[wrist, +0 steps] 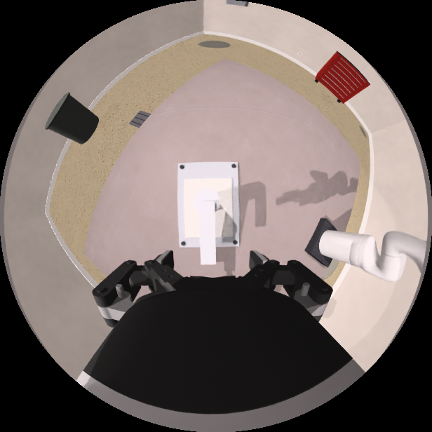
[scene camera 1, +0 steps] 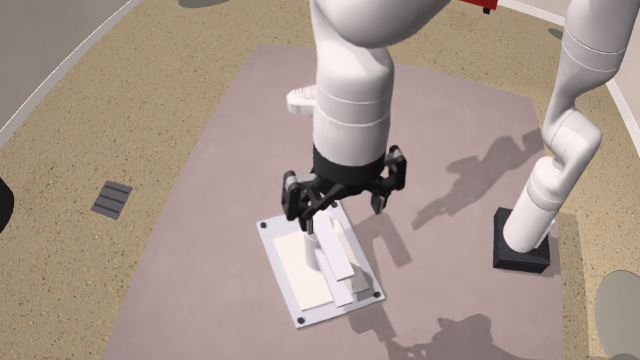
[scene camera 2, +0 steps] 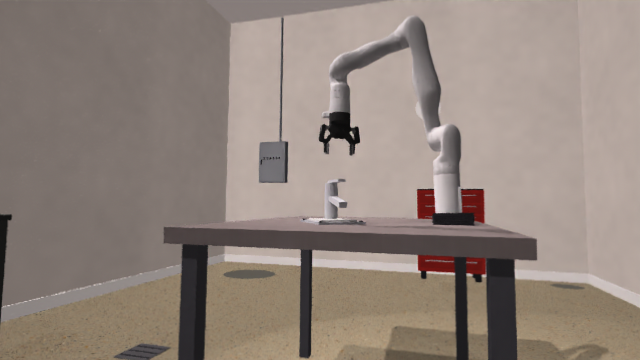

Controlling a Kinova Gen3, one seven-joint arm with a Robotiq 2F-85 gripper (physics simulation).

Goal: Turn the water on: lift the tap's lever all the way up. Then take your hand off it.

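Where they show: gripper, between the fingertips: (scene camera 1: pixel 342 218) (scene camera 2: pixel 339 154); arm's base, origin of its link: (scene camera 1: pixel 520 234) (scene camera 2: pixel 448 213).
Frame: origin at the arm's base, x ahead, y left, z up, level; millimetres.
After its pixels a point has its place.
Observation:
The white tap (scene camera 1: pixel 312 254) @(x 424, y 132, z 35 mm) (scene camera 2: pixel 330 202) @(x 416, y 133, z 36 mm) stands upright on a pale plate (scene camera 1: pixel 285 280) @(x 468, y 164, z -31 mm) (wrist: pixel 209 170) with dark corner bolts. Its flat lever (scene camera 1: pixel 335 252) @(x 382, y 165, z 117 mm) (scene camera 2: pixel 337 180) @(x 375, y 203, z 111 mm) (wrist: pixel 208 235) sticks out from the top, about level in the scene camera 2 view. The spout (scene camera 1: pixel 342 296) @(x 359, y 203, z 40 mm) (scene camera 2: pixel 340 202) @(x 360, y 218, z 35 mm) points the same way below it. My gripper (scene camera 1: pixel 344 214) @(x 377, y 163, z 206 mm) (scene camera 2: pixel 339 150) @(x 377, y 163, z 206 mm) (wrist: pixel 211 259) is open and empty, pointing down. It hangs above the tap, clear of the lever, in the scene camera 2 view. In the scene camera 1 view it hides the tap's top.
The tap stands on a table (scene camera 1: pixel 210 200) @(x 671, y 22, z -39 mm) (scene camera 2: pixel 350 242) @(x 262, y 567, z -62 mm) (wrist: pixel 150 150). My arm's black base block (scene camera 1: pixel 520 262) @(x 1, y 68, z -2 mm) (scene camera 2: pixel 452 218) @(x -8, y 68, z -16 mm) stands on the table to the right. A red drawer cabinet (scene camera 2: pixel 425 197) (wrist: pixel 342 77) stands behind. A dark bin (wrist: pixel 75 120) stands on the floor.

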